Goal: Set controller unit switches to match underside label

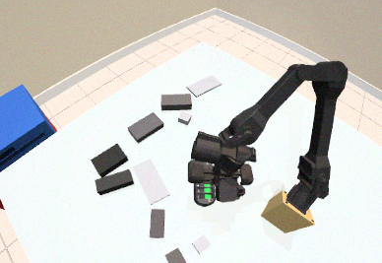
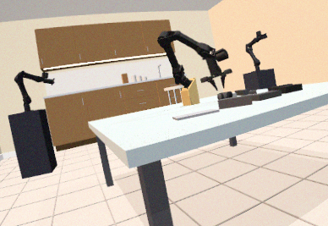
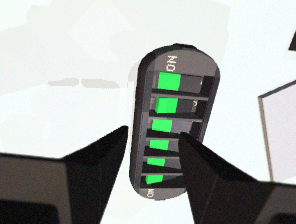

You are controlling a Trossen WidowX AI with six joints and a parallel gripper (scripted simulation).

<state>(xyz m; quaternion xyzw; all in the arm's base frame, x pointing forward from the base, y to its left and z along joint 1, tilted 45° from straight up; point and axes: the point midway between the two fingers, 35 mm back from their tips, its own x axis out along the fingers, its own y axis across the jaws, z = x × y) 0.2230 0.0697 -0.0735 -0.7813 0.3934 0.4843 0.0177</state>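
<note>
Now: gripper tip 140 mm to the right of the pale block, 110 mm past it and 50 mm above it. From my gripper tip the other things lie so: pale plate: 160 mm ahead, 130 mm to the left, 60 mm below.
</note>
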